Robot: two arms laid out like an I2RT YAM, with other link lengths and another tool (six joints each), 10 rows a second.
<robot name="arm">
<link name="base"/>
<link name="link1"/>
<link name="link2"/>
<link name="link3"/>
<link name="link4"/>
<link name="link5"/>
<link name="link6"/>
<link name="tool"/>
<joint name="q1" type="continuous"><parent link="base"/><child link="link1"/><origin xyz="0 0 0.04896"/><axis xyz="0 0 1"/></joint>
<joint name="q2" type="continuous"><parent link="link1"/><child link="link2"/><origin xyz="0.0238 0.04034 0.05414"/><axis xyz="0 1 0"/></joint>
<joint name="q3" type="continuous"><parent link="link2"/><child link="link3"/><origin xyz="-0.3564 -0.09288 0"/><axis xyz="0 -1 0"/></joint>
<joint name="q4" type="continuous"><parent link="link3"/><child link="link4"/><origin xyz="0.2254 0.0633 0.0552"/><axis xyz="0 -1 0"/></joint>
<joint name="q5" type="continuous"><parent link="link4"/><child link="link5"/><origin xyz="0.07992 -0.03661 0.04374"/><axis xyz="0 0 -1"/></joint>
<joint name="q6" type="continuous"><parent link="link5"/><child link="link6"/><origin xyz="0.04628 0 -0.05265"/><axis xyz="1 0 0"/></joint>
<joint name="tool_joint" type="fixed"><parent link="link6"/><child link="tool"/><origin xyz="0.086 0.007 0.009" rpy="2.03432 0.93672 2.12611"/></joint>
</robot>
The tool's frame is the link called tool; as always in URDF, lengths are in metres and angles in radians. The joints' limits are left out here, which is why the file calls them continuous.
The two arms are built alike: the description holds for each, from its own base.
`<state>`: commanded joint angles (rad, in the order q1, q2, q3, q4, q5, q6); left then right.
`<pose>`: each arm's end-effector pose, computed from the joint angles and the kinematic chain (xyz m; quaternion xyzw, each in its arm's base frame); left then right.
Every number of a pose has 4 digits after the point. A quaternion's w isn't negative.
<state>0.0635 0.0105 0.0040 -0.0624 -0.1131 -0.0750 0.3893 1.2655 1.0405 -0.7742 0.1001 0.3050</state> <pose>0.1031 0.0032 0.1456 0.0776 0.8148 0.2391 0.5225 0.2584 0.0680 0.2693 0.2158 0.9570 0.1624 0.1062</pose>
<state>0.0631 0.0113 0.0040 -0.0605 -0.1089 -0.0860 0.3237 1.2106 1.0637 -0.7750 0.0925 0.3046</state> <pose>0.1033 0.0027 0.1459 0.0759 0.8151 0.2337 0.5246 0.2562 0.0500 0.2904 0.2407 0.9429 0.1821 0.1412</pose>
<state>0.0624 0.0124 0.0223 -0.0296 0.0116 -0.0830 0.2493 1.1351 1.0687 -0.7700 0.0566 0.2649</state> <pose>0.1055 -0.0131 0.1602 0.1197 0.7961 0.2035 0.5571 0.2449 0.0325 0.3099 0.2450 0.9316 0.2020 0.1768</pose>
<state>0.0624 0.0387 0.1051 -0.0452 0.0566 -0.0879 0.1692 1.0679 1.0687 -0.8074 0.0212 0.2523</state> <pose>0.1027 -0.0192 0.1909 0.1328 0.7819 0.1924 0.5779 0.2262 0.0142 0.3186 0.2662 0.9209 0.2116 0.1903</pose>
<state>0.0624 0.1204 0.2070 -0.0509 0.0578 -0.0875 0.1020 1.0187 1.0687 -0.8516 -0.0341 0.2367</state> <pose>0.1035 -0.0193 0.2274 0.1322 0.7775 0.1936 0.5835 0.2083 0.0046 0.3217 0.2770 0.9152 0.2236 0.1888</pose>
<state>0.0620 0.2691 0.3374 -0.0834 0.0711 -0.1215 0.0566 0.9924 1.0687 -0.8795 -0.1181 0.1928</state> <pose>0.1152 -0.0201 0.2643 0.1317 0.7946 0.1716 0.5673 0.1967 0.0060 0.3230 0.2594 0.9178 0.2413 0.1793</pose>
